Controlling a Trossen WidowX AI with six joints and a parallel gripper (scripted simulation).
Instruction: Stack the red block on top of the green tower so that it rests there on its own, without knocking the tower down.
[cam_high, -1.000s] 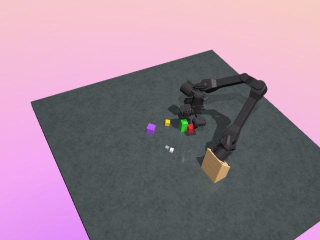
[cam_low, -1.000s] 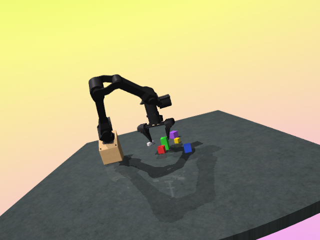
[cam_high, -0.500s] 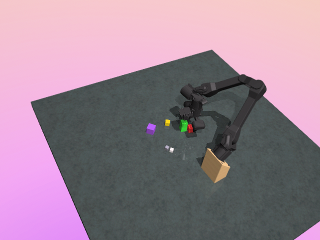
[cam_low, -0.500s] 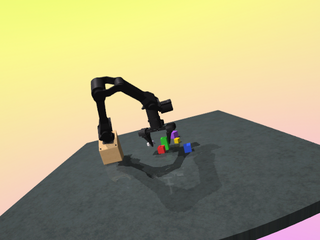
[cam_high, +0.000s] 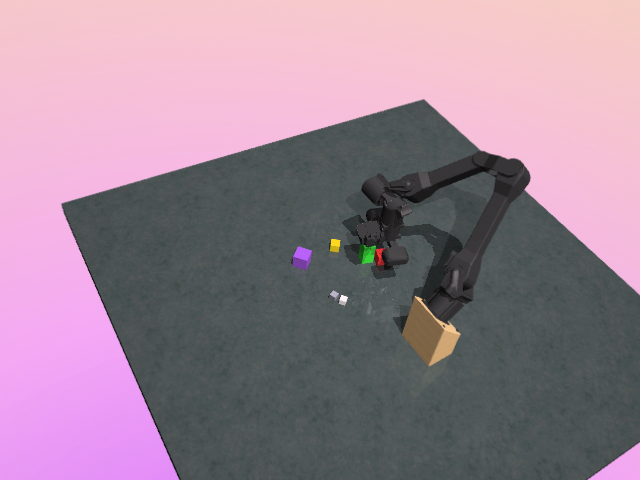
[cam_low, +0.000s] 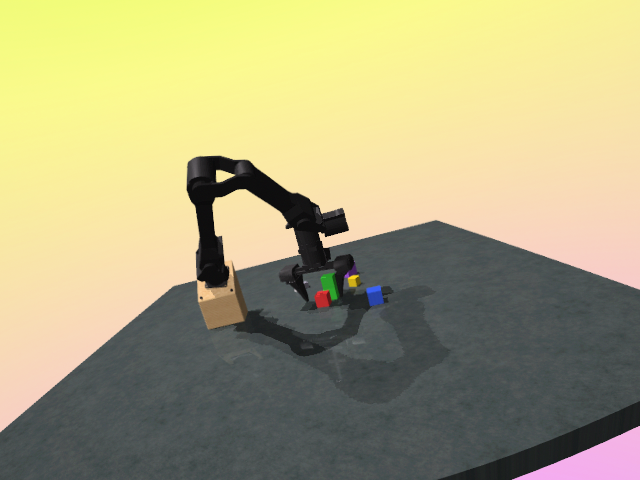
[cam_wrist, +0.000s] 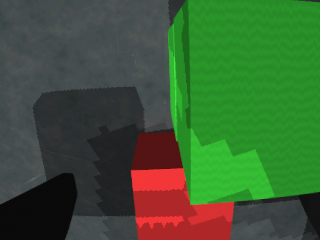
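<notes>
My gripper tip is right at the red block. From my gripper tip the other things lie so: blue block: 13 cm ahead, 6 cm to the right; then yellow block: 8 cm ahead, 10 cm to the left; then small white block: 9 cm behind, 16 cm to the left, 1 cm below.
</notes>
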